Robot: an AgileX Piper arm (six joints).
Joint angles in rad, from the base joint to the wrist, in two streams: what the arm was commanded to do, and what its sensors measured. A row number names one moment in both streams.
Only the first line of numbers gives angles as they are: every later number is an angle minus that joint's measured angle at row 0.
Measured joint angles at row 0:
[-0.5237 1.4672 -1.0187 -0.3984 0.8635 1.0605]
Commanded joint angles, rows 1 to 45:
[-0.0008 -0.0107 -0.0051 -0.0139 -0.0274 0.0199]
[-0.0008 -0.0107 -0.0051 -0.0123 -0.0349 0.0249]
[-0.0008 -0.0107 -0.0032 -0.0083 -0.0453 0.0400]
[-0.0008 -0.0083 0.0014 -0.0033 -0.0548 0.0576]
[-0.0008 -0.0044 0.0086 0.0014 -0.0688 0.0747]
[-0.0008 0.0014 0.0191 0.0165 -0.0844 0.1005]
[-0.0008 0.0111 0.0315 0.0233 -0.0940 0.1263]
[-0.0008 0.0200 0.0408 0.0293 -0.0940 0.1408]
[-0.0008 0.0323 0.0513 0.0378 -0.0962 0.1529]
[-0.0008 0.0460 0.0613 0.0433 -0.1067 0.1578]
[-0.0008 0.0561 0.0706 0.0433 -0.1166 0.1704]
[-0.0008 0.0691 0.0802 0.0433 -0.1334 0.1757]
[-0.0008 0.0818 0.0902 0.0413 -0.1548 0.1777]
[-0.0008 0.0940 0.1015 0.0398 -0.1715 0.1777]
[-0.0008 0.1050 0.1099 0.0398 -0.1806 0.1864]
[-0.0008 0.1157 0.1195 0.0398 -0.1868 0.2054]
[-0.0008 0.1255 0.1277 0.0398 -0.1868 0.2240]
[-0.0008 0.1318 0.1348 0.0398 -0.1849 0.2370]
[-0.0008 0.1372 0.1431 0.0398 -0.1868 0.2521]
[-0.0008 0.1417 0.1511 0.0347 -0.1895 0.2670]
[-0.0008 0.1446 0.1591 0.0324 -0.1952 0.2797]
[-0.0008 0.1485 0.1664 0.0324 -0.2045 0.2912]
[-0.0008 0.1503 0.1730 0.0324 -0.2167 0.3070]
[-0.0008 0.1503 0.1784 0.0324 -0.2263 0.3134]
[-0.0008 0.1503 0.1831 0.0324 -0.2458 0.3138]
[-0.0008 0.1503 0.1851 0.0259 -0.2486 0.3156]
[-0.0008 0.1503 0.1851 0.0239 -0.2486 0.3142]
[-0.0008 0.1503 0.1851 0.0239 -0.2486 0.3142]
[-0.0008 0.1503 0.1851 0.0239 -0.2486 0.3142]
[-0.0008 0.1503 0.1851 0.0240 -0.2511 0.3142]
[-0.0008 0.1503 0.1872 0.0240 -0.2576 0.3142]
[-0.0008 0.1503 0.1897 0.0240 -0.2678 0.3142]
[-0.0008 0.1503 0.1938 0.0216 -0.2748 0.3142]
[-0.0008 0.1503 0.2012 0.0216 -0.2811 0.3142]
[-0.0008 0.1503 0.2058 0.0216 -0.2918 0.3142]
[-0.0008 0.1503 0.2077 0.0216 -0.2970 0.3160]
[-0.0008 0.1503 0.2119 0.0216 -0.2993 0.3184]
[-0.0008 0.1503 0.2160 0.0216 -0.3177 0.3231]
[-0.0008 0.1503 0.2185 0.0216 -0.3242 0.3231]
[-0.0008 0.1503 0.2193 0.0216 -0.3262 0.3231]
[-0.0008 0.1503 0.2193 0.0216 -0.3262 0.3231]
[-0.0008 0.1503 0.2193 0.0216 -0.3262 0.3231]
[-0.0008 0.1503 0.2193 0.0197 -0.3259 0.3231]
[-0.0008 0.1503 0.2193 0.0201 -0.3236 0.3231]
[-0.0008 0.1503 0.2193 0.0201 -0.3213 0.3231]
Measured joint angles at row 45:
[0.0000 0.1529 0.2096 0.0357 -0.3471 0.3163]
